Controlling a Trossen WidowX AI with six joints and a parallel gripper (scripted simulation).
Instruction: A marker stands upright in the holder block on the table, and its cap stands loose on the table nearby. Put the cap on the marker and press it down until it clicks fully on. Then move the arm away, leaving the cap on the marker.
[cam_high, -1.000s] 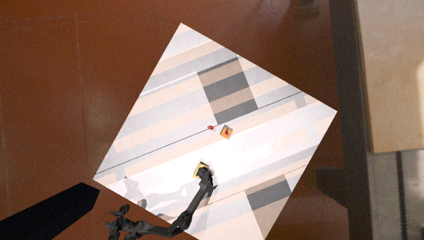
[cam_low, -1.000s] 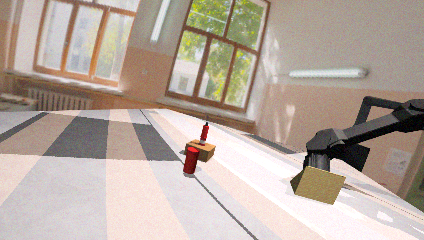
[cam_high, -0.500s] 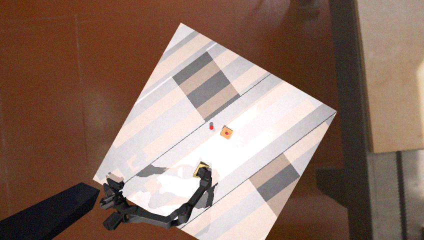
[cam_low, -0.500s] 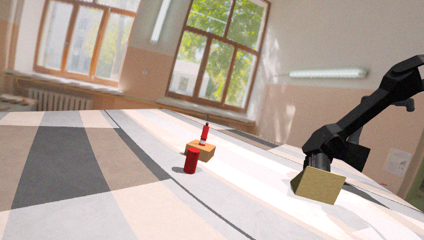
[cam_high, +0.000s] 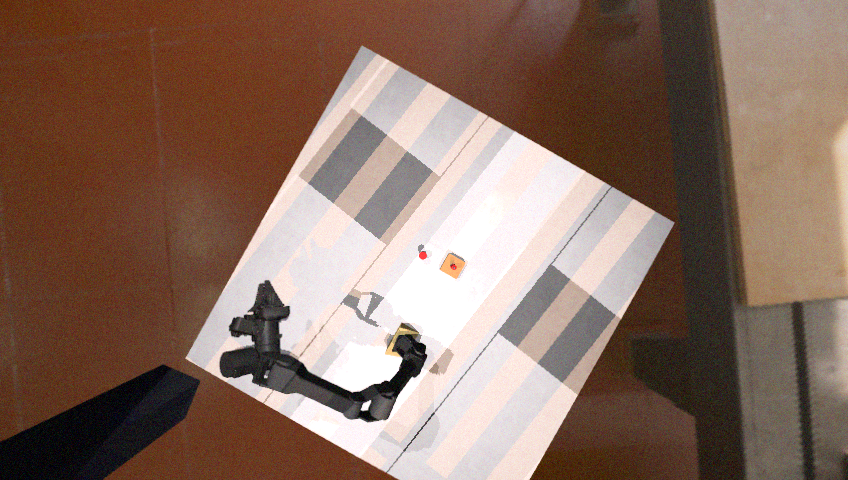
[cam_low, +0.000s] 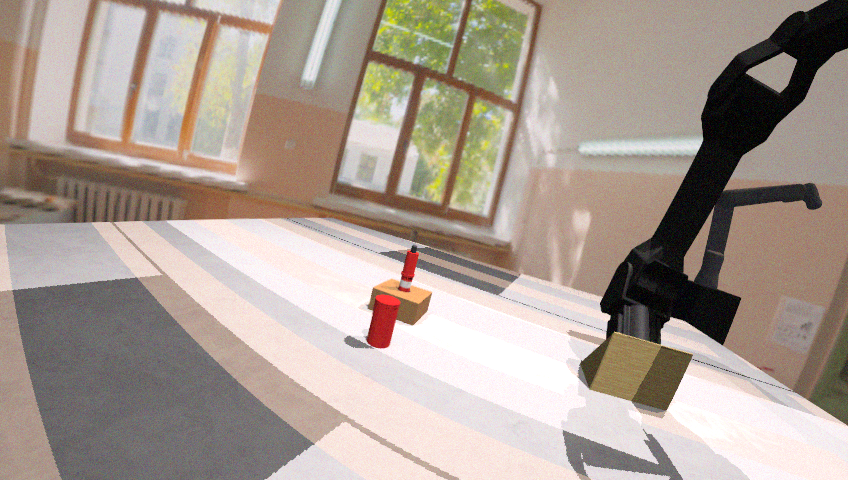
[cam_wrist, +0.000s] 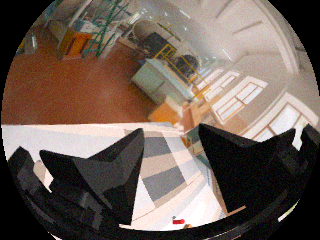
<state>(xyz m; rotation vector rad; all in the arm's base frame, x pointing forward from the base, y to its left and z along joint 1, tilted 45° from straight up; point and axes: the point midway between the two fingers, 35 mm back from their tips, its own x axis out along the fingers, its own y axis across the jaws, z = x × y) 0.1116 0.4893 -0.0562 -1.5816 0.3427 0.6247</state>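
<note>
Now: the red cap 21 cm ahead of my gripper tip, 36 cm to the right of it and 32 cm below it. Round my gripper tip: brown holder block: 21 cm ahead, 47 cm to the right, 33 cm below.
</note>
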